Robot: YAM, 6 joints.
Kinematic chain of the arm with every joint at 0, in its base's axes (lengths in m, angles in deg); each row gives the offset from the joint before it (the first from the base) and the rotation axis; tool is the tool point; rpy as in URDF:
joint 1: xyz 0 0 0.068 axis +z
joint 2: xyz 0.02 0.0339 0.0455 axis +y
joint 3: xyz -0.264 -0.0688 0 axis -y
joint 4: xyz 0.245 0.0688 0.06 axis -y
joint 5: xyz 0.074 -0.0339 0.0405 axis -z
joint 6: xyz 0.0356 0 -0.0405 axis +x
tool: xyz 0 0 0 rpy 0 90 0
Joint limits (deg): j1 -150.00..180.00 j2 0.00..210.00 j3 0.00..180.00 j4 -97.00..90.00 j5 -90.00..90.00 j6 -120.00..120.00
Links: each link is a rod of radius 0.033 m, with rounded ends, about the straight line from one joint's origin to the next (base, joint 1, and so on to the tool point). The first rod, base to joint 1, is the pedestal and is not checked.
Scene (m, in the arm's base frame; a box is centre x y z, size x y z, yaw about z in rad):
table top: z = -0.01
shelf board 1: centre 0 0.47 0.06 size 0.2 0.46 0.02 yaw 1.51
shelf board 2: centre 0 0.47 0.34 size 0.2 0.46 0.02 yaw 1.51
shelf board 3: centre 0 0.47 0.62 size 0.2 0.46 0.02 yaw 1.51
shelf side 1: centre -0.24 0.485 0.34 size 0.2 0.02 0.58 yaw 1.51
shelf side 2: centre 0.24 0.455 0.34 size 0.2 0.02 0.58 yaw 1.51
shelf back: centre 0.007 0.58 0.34 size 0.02 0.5 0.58 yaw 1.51
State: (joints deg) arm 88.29 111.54 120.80 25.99 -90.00 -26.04
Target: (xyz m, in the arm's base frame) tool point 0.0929 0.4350 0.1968
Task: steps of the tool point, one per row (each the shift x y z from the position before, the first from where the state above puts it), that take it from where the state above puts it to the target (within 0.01 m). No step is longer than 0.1 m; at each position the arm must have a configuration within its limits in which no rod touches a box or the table.
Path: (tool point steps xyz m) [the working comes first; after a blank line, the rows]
Joints at the target: 73.35 119.88 78.89 16.92 -90.00 -26.04
Straight joint move there: touches shelf board 2.

1: -0.0101 -0.0232 -0.0184
2: -0.0089 -0.0278 -0.0246
3: -0.0075 -0.0315 -0.0308
4: -0.0057 -0.0347 -0.0365
5: -0.0039 -0.0369 -0.0418
6: -0.0019 -0.0386 -0.0466
7: 0.0418 0.0308 -0.0326
8: 0.0496 0.0170 -0.0352
9: 0.0527 0.0016 -0.0371
10: 0.0093 0.0573 0.0090
11: 0.0035 0.0567 -0.0001
12: -0.0026 0.0539 -0.0089

